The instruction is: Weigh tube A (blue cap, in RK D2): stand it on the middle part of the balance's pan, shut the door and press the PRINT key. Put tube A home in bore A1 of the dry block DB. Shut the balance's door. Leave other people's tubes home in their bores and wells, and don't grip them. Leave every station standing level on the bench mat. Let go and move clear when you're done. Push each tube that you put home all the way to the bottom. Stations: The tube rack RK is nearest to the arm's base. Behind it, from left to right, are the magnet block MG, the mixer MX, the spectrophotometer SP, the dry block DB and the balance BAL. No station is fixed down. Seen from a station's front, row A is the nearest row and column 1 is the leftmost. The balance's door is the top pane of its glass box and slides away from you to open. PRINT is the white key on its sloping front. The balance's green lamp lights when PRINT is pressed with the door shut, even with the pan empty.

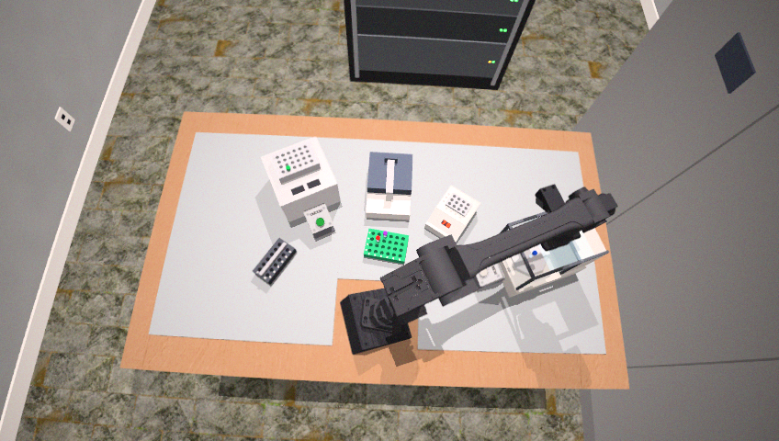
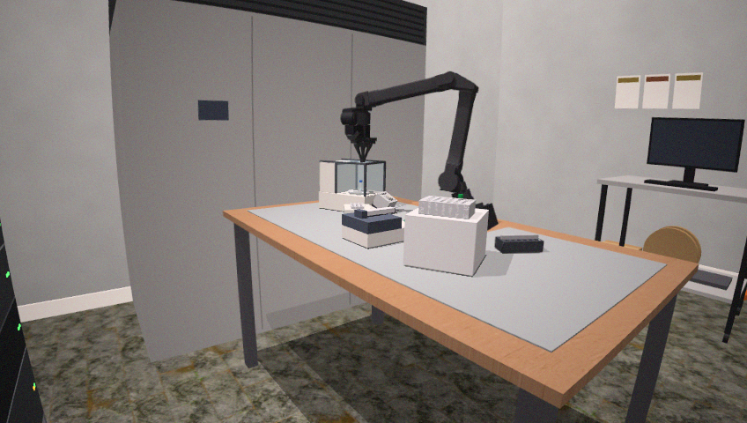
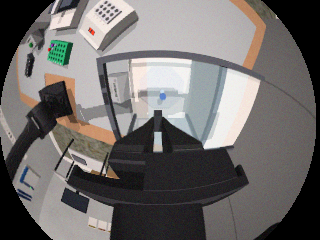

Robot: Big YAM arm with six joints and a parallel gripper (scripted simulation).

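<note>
The white print key lies 6 cm behind my hand, 13 cm to the left of it and 15 cm below it. Also, from my hand: balance door: 1 cm ahead, 3 cm to the right, 1 cm below; green rack RK: 1 cm ahead, 42 cm to the left, 21 cm below; dry block DB: 13 cm ahead, 22 cm to the left, 19 cm below.
</note>
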